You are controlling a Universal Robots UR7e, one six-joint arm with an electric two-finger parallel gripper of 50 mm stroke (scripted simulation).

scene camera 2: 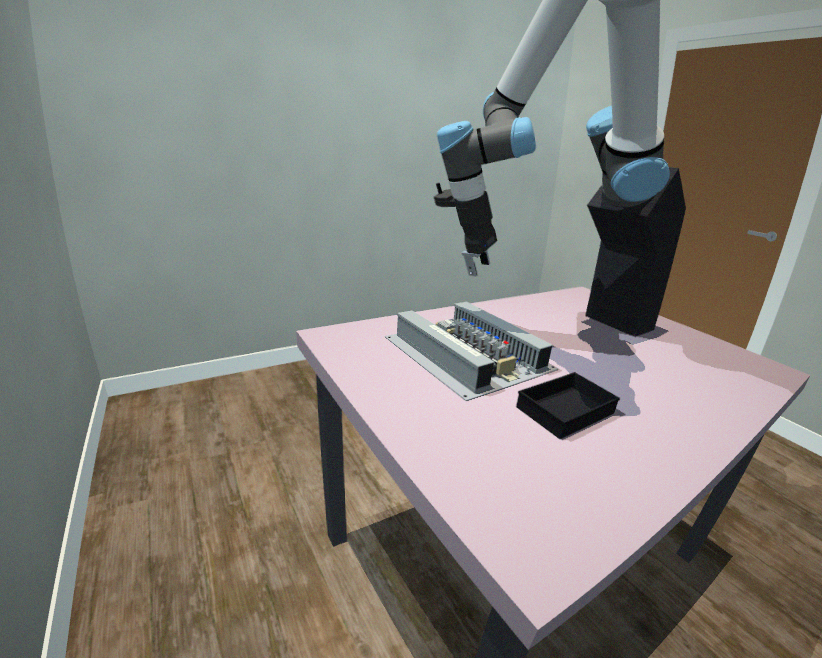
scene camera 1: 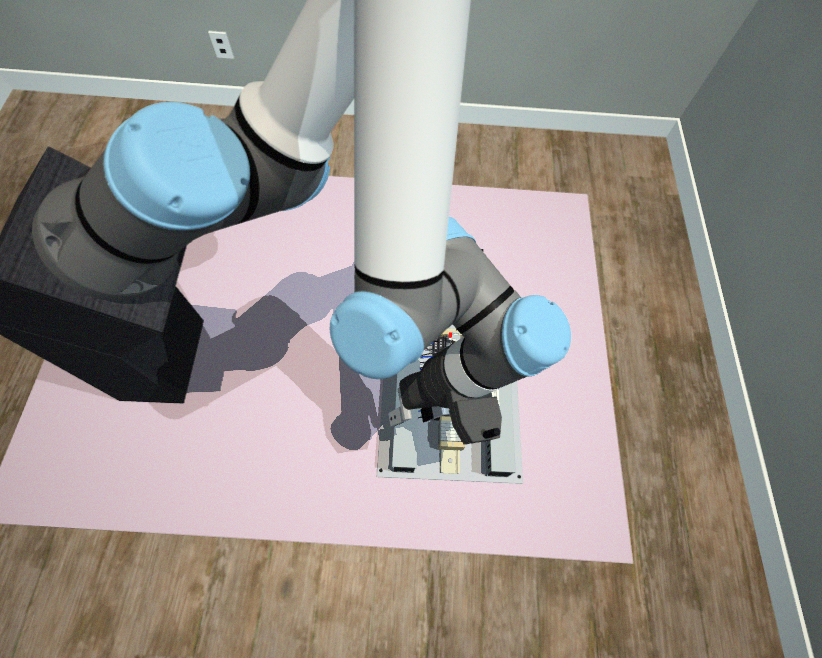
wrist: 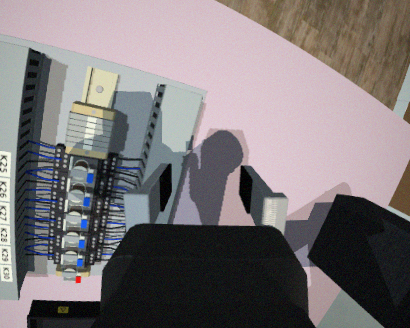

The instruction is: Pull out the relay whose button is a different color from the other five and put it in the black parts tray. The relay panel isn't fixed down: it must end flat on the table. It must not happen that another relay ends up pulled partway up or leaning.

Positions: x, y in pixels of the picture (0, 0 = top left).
Labels:
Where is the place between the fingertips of my gripper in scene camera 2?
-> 479, 269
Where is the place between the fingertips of my gripper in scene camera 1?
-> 407, 417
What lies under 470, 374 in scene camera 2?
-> A grey relay panel.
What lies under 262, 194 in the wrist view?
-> My gripper.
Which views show the grey relay panel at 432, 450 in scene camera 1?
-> Scene camera 2, scene camera 1 and the wrist view: all of them.

